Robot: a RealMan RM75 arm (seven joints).
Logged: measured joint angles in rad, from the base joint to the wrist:
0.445, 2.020, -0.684, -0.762, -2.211, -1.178, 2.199
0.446, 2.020, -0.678, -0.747, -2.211, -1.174, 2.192
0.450, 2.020, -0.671, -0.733, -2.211, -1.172, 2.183
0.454, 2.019, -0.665, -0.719, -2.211, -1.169, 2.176
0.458, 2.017, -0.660, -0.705, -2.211, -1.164, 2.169
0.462, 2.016, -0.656, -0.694, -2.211, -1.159, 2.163
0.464, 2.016, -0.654, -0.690, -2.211, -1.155, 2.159
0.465, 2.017, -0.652, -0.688, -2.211, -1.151, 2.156
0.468, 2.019, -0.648, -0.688, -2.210, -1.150, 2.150
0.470, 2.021, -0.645, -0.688, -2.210, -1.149, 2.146
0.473, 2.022, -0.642, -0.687, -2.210, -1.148, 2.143
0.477, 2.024, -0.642, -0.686, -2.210, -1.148, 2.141
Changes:
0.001, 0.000, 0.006, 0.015, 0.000, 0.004, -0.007
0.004, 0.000, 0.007, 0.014, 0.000, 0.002, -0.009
0.004, -0.001, 0.006, 0.014, 0.000, 0.003, -0.007
0.004, -0.002, 0.005, 0.014, 0.000, 0.005, -0.007
0.004, -0.001, 0.004, 0.011, 0.000, 0.005, -0.006
0.002, 0.000, 0.002, 0.004, 0.000, 0.004, -0.004
0.001, 0.001, 0.002, 0.002, 0.000, 0.004, -0.003
0.003, 0.002, 0.004, 0.000, 0.001, 0.001, -0.006
0.002, 0.002, 0.003, 0.000, 0.000, 0.001, -0.004
0.003, 0.001, 0.003, 0.001, 0.000, 0.001, -0.003
0.004, 0.002, 0.000, 0.001, 0.000, 0.000, -0.002

